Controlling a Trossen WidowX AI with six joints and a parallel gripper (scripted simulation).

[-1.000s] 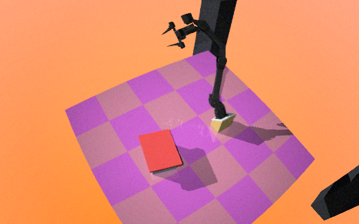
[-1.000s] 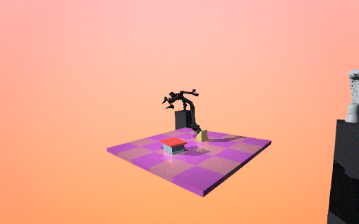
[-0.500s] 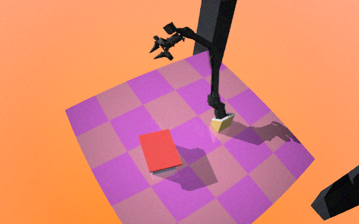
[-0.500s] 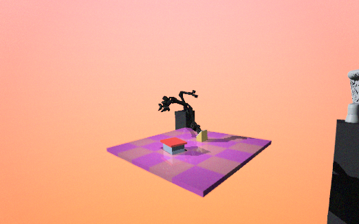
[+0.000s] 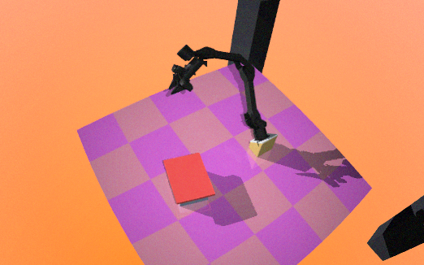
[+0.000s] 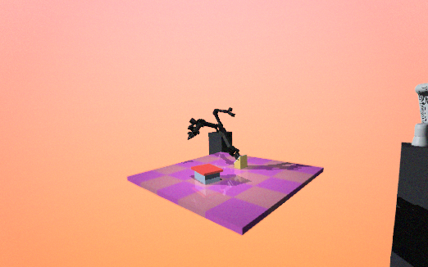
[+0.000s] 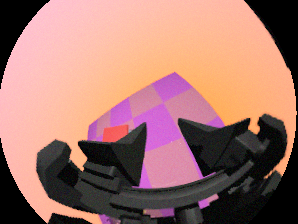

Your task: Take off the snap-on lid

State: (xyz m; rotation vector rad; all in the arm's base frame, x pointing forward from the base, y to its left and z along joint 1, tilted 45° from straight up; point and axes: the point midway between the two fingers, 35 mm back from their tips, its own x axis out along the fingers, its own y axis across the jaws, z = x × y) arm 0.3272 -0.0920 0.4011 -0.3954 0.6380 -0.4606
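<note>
My gripper tip is now 33 cm to the right of the red lid, 21 cm above it and 11 cm short of it. From my gripper tip the other things lie so: storage box (33 cm to the left, 25 cm below, 11 cm ahead).
</note>
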